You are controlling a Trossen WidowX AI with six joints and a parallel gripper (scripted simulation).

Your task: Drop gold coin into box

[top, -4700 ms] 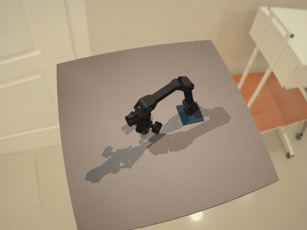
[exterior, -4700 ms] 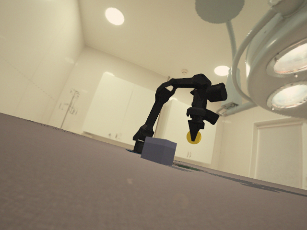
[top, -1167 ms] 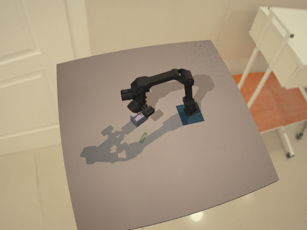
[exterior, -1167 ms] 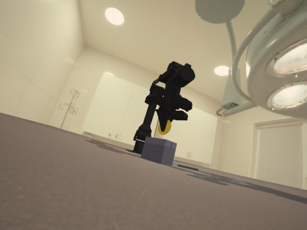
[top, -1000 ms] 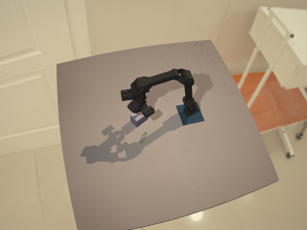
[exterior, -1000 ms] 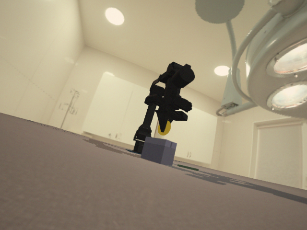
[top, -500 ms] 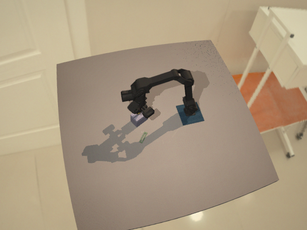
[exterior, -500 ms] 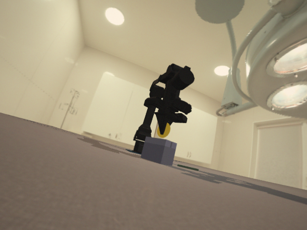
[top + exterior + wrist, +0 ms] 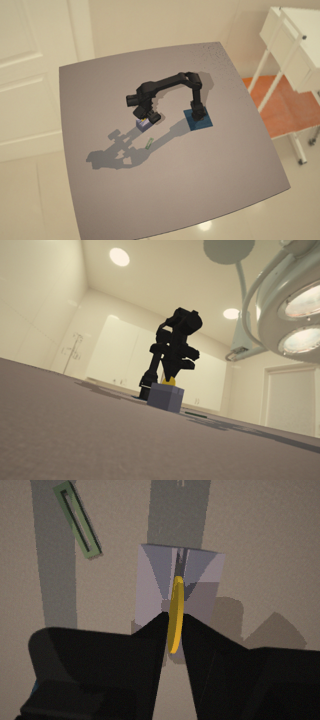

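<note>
The coin lies 10 mm below my gripper tip.
</note>
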